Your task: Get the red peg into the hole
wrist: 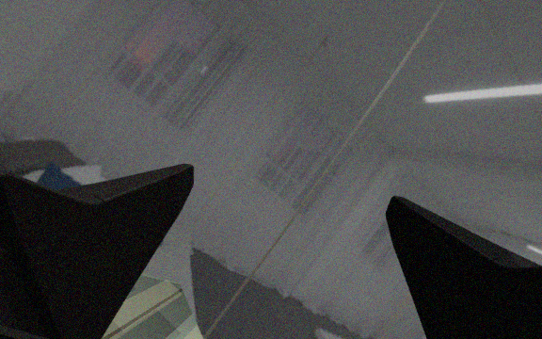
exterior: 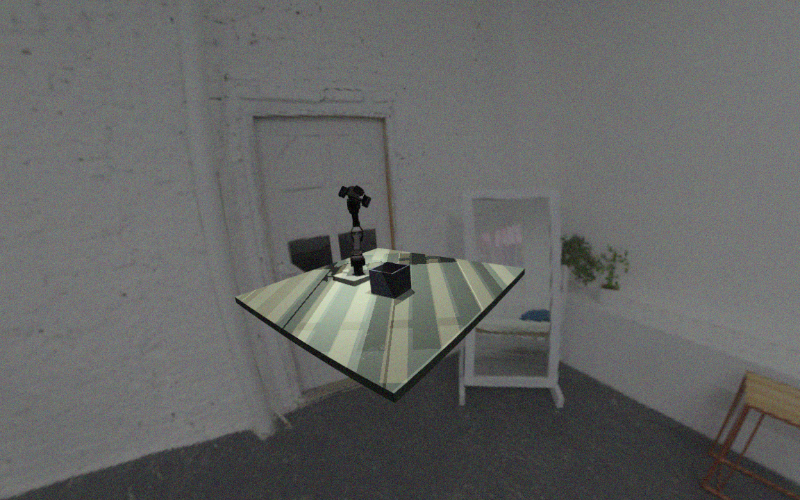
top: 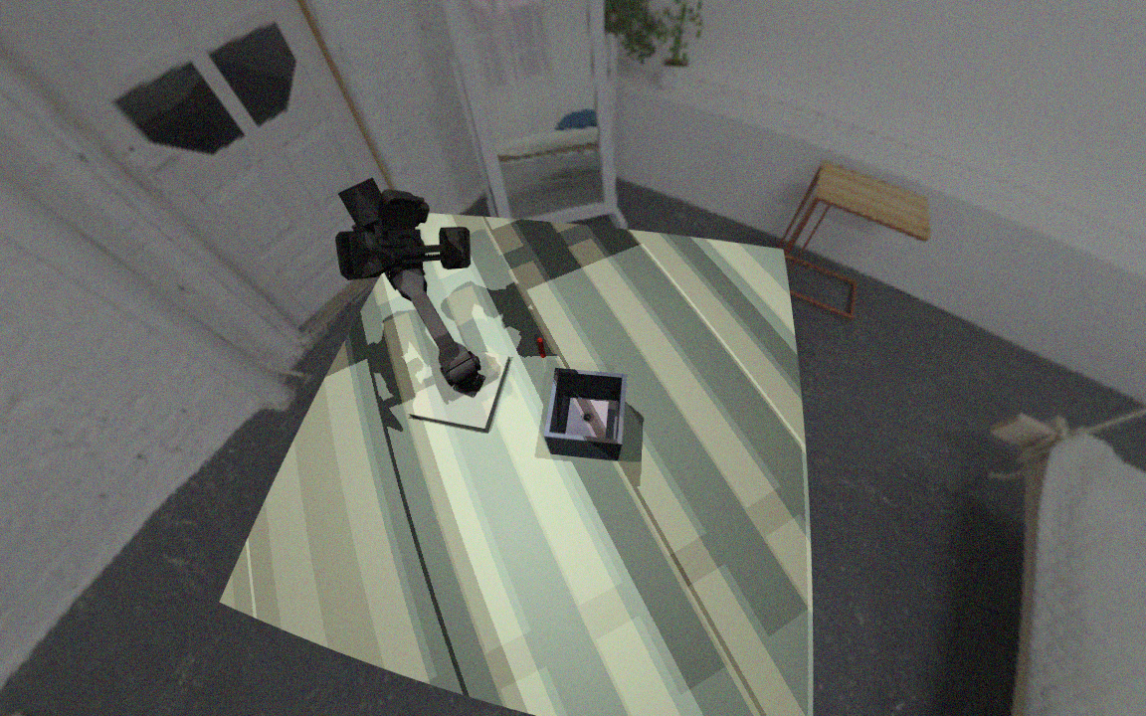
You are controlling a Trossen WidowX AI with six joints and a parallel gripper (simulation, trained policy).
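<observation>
Now: the red peg 510 mm below my gripper tip and 190 mm to the left of it. Round my gripper tip: pale plate: 510 mm below, 190 mm ahead, 50 mm to the left.
</observation>
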